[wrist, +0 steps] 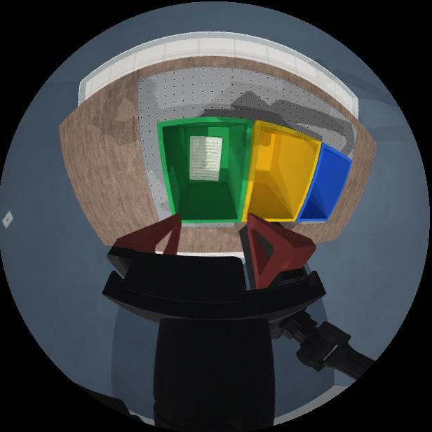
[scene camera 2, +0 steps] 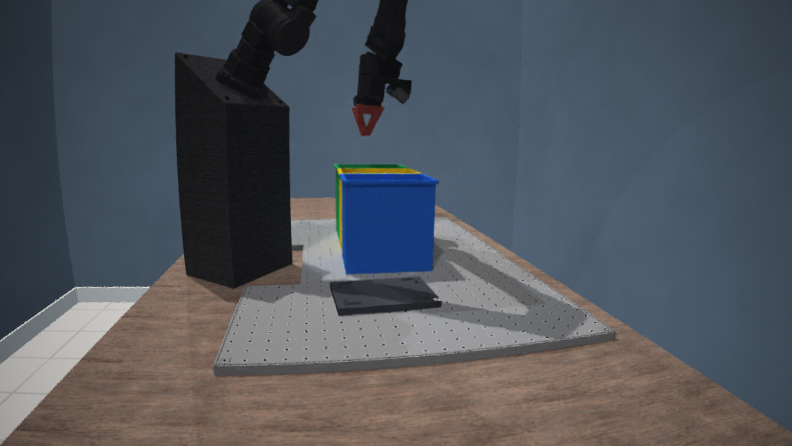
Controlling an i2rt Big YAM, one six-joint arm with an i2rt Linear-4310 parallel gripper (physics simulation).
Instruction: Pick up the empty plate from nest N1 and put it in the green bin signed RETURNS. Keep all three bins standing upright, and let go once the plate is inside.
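Frame: origin at the arm's base, x ahead, y left, z up, level; metres.
Seen in the pictures: gripper, fingertip midpoint: (scene camera 2: 365,135); arm's base, origin of the base link: (scene camera 2: 240,80).
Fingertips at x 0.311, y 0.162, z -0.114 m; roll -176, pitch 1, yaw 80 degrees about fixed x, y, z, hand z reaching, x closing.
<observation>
Offsets run from my fingertips to a thing's top centre. Level surfaces: height alone.
The white plate (wrist: 205,158) lies inside the green bin (wrist: 202,121) (scene camera 2: 370,165), low down in it, in the wrist view. The bin's sign does not show. The yellow bin (wrist: 285,175) (scene camera 2: 379,171) and the blue bin @(0.031 m back, 0.253 m right, 0.078 m down) (wrist: 327,182) (scene camera 2: 387,227) stand upright in a row beside the green one. My gripper (wrist: 213,217) (scene camera 2: 366,134) is open with nothing between its red fingers, and hangs above the bins. The plate is hidden in the scene view.
A dark flat nest block @(0.096 m back, 0.429 m right, 0.243 m down) (scene camera 2: 385,294) lies on the grey perforated board @(0.258 m down) (scene camera 2: 310,354) in front of the blue bin. The black arm pedestal (scene camera 2: 227,182) stands at the left on the wooden table @(0.271 m down) (scene camera 2: 415,404).
</observation>
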